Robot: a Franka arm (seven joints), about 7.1 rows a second.
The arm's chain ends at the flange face. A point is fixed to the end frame.
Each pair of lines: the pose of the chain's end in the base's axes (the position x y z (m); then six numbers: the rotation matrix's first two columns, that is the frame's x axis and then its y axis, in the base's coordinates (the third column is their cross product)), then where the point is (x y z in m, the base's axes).
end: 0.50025, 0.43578, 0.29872, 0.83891, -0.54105, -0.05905, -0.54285, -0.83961, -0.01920
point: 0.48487 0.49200 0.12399
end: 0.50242, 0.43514, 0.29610, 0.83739, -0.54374, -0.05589, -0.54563, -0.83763, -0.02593
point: 0.48834 0.49210 0.12150
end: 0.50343, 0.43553, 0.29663, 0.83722, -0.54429, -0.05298, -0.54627, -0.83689, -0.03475
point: 0.49068 0.49351 0.12227
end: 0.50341, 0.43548, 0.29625, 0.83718, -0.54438, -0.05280, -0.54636, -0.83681, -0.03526
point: 0.49074 0.49352 0.12190
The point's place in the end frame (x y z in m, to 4 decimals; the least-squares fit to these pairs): -0.0330 -0.0355 0.1777
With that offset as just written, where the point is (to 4 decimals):
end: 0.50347, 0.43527, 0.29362, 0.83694, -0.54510, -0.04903, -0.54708, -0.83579, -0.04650
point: 0.4925 0.4946 0.1196
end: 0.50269, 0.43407, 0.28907, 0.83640, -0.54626, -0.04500, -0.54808, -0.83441, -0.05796
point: 0.4935 0.4947 0.1154
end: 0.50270, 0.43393, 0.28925, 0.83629, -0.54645, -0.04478, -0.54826, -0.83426, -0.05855
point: 0.4936 0.4946 0.1156
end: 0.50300, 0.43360, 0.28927, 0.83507, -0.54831, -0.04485, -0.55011, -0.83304, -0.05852
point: 0.4940 0.4943 0.1156
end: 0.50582, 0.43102, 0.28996, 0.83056, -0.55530, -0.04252, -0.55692, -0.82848, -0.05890
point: 0.4977 0.4917 0.1162
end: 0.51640, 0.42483, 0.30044, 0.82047, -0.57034, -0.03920, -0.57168, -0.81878, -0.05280
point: 0.5093 0.4844 0.1263
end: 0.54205, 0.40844, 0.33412, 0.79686, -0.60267, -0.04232, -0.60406, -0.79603, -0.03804
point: 0.5353 0.4665 0.1595
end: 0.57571, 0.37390, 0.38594, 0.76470, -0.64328, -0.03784, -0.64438, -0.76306, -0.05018
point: 0.5740 0.4334 0.2116
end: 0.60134, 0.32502, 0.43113, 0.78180, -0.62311, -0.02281, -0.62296, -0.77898, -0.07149
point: 0.6024 0.3857 0.2572
